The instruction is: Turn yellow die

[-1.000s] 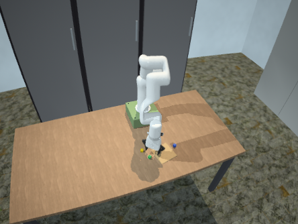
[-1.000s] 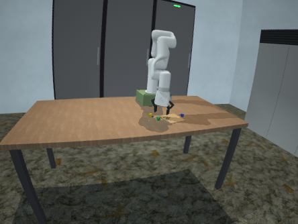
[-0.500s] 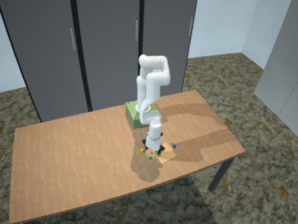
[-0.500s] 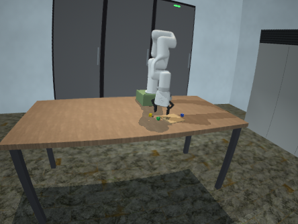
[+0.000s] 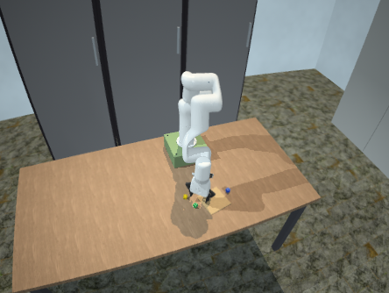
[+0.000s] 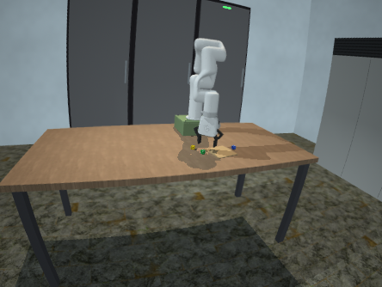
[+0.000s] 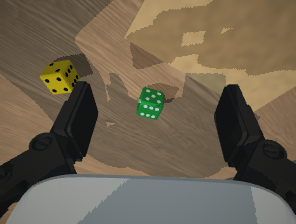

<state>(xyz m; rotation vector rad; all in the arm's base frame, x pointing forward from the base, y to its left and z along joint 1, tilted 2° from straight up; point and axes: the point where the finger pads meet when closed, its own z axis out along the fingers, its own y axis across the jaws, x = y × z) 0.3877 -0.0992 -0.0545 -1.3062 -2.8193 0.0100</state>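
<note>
The green die lies 20 mm ahead of my hand, 30 mm to the right of it and 40 mm below it. Round my hand: blue die 190 mm to the left, 40 mm below; then yellow die 60 mm behind, 60 mm to the right, 40 mm below; then tan mat 30 mm ahead, 80 mm to the left, 50 mm below.
</note>
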